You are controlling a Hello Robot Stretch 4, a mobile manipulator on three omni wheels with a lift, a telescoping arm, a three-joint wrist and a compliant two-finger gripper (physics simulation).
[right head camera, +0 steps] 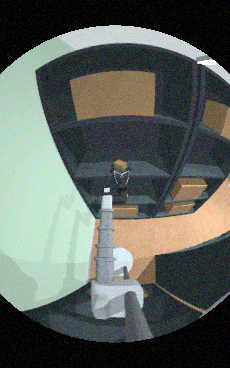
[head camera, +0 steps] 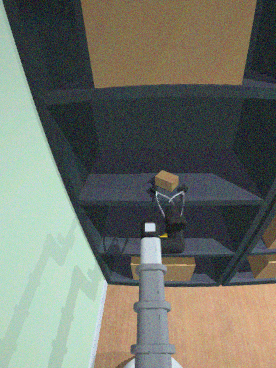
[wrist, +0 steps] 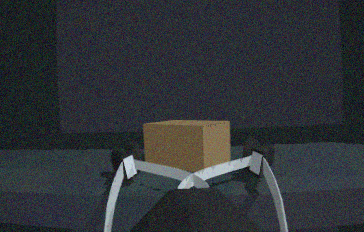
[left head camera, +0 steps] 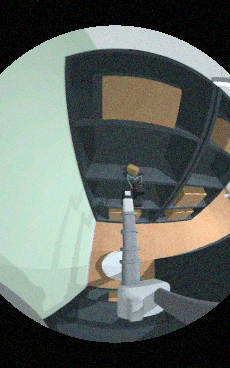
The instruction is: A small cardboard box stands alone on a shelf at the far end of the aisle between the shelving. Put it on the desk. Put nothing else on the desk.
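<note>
The small cardboard box [head camera: 166,180] [left head camera: 132,169] [right head camera: 120,164] [wrist: 185,145] stands upright on the middle shelf [head camera: 220,190] [left head camera: 100,173] [right head camera: 146,169] [wrist: 320,172], near its front edge. My gripper [head camera: 169,189] [left head camera: 134,175] [right head camera: 121,172] [wrist: 192,152] is open, its arm stretched out to the shelf. In the wrist view the box appears between the two spread fingertips, with a gap on each side. The fingertips are at about the box's near side; how far they reach along it is hard to tell. I cannot make out the desk.
A large carton [head camera: 170,42] [left head camera: 141,101] fills much of the bay above. A yellow thing [head camera: 163,235] shows partly behind the arm, on the shelf below. Another carton [head camera: 185,270] is at the bottom. A pale green wall [head camera: 30,200] is close on the left. More cartons [left head camera: 190,196] stand at right.
</note>
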